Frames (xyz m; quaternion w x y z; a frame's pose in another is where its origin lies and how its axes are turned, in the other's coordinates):
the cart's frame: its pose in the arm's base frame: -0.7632 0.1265 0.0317 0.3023 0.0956 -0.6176 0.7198
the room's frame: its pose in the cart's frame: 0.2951 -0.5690 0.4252 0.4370 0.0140 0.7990 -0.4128
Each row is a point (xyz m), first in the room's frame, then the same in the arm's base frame.
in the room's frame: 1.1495 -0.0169 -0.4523
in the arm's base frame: 0.2497 0.1716 0.1549
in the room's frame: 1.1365 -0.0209 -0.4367
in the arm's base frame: 0.2390 0.1704 0.1726
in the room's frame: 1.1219 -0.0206 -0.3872
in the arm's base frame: 0.2209 0.1890 0.2172
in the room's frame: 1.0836 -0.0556 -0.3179
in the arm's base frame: 0.1988 0.1814 0.3006
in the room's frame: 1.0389 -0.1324 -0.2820
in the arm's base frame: 0.1967 0.1242 0.3775
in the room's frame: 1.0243 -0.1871 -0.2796
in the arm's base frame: 0.2124 0.0800 0.4093
